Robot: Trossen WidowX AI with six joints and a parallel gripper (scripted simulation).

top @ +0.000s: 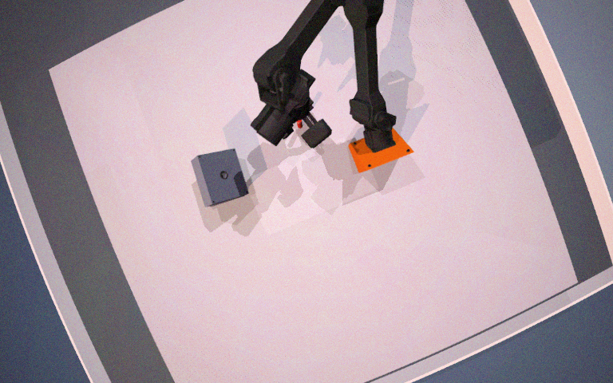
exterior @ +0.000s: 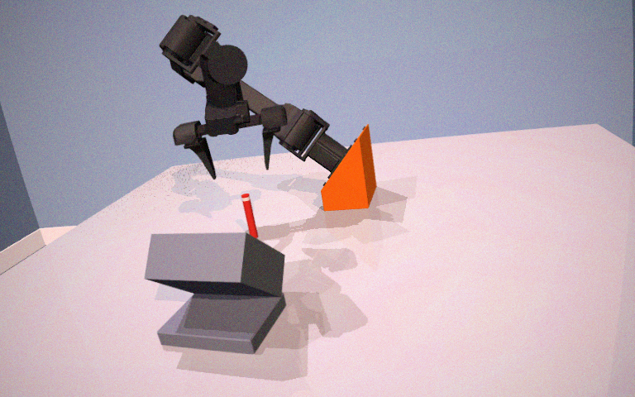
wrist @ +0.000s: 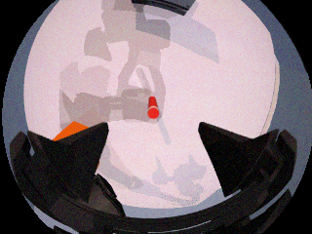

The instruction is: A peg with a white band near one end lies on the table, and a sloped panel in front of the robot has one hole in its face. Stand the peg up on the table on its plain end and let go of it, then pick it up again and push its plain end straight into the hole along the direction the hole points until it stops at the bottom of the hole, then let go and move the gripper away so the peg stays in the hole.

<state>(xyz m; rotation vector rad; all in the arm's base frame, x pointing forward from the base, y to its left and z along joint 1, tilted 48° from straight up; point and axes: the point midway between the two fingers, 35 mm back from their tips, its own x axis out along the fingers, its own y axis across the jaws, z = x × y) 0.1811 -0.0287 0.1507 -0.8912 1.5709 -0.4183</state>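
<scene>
Right now the red peg is 60 mm below my gripper tip. Also, from my gripper tip: grey foot: 270 mm ahead, 60 mm to the left, 110 mm below; then panel: 250 mm ahead, 60 mm to the left, 40 mm below.
</scene>
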